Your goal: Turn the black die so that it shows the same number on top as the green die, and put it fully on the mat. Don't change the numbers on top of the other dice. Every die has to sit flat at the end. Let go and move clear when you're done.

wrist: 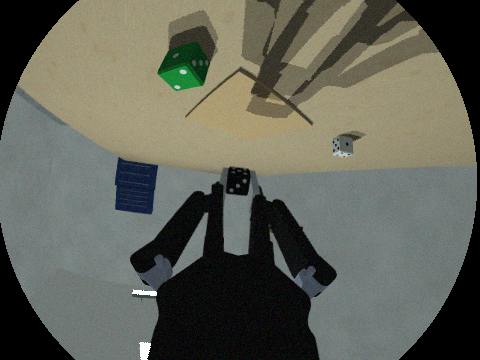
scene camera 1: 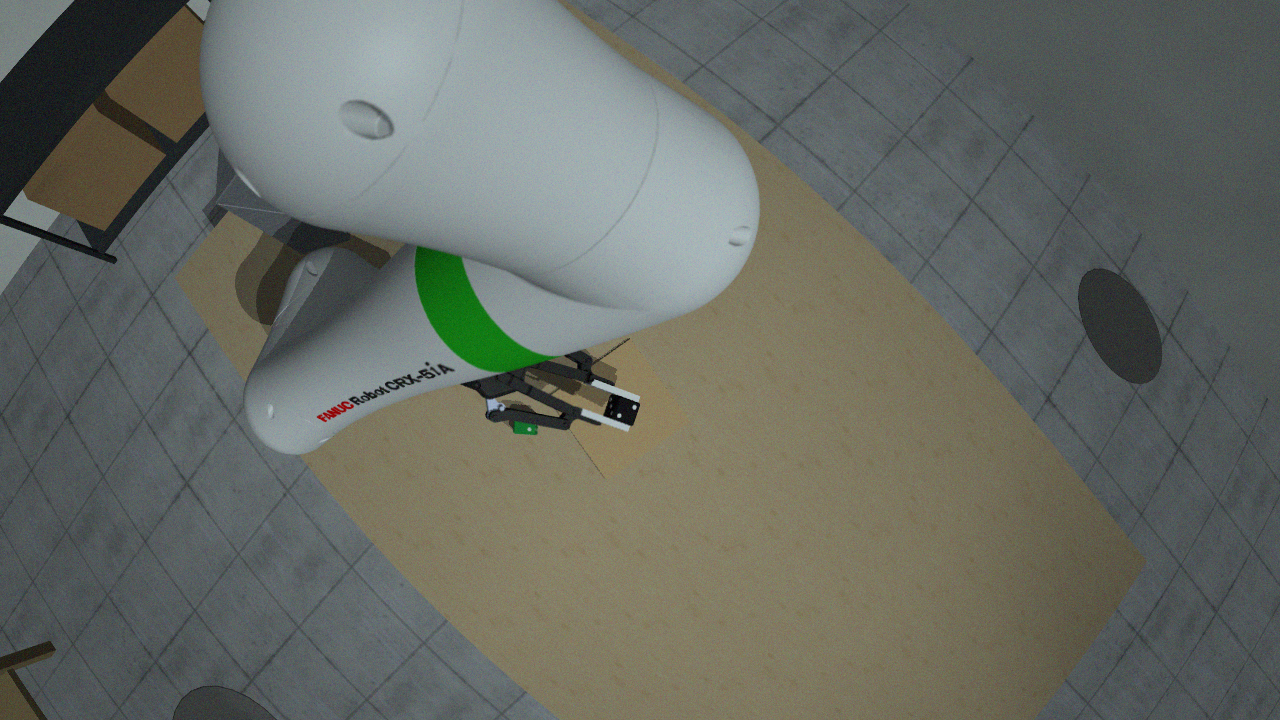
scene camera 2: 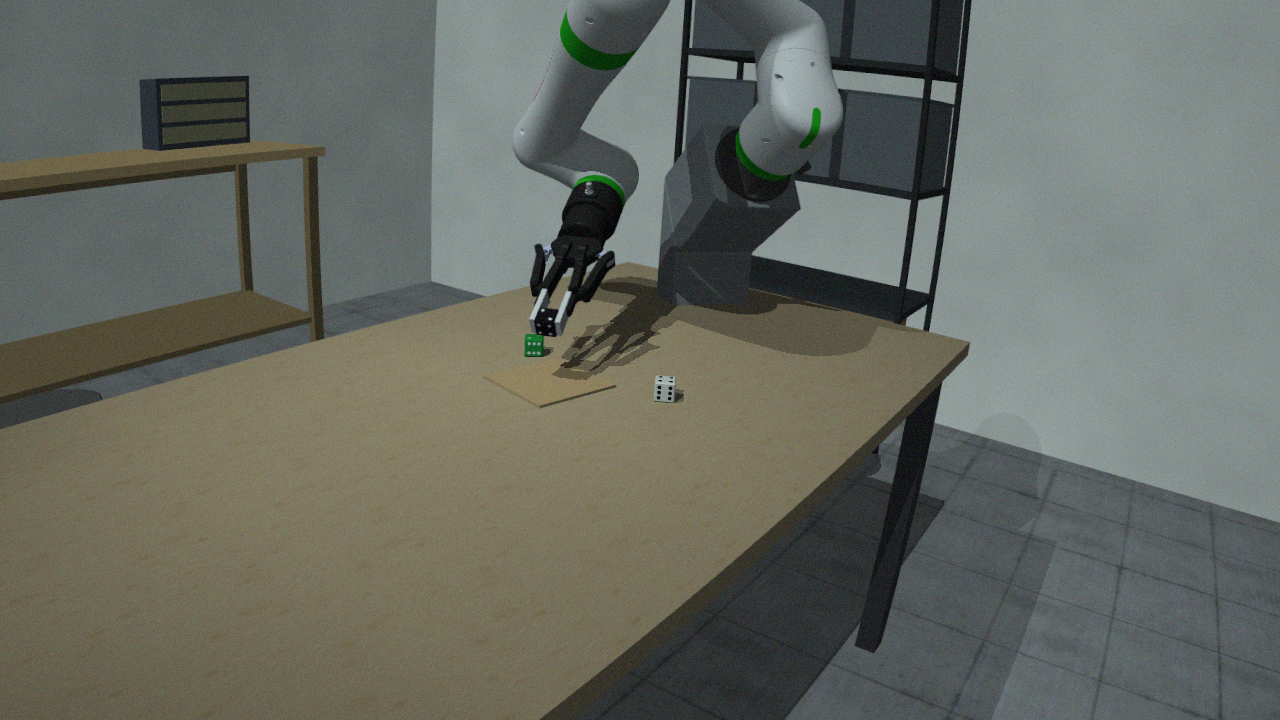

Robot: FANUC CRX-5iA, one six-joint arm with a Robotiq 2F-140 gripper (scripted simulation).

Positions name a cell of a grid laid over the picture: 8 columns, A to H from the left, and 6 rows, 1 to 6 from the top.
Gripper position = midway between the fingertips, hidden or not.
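My gripper (scene camera 2: D3), (wrist: D3), (scene camera 1: D4). Black die (scene camera 1: D4). Green die (wrist: D2). Mat (scene camera 1: E4).
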